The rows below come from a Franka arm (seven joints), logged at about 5 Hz.
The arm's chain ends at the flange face. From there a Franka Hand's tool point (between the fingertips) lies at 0.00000 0.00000 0.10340 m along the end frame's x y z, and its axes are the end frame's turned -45 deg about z.
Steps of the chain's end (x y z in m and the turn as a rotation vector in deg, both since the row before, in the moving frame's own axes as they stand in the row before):
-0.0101 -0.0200 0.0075 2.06 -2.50 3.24
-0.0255 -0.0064 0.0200 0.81 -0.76 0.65
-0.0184 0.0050 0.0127 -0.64 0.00 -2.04
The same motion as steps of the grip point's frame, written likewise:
0.0066 -0.0271 0.0073 3.22 -0.31 3.24
-0.0134 -0.0246 0.0200 1.11 0.04 0.65
-0.0173 -0.0086 0.0127 -0.45 -0.45 -2.04

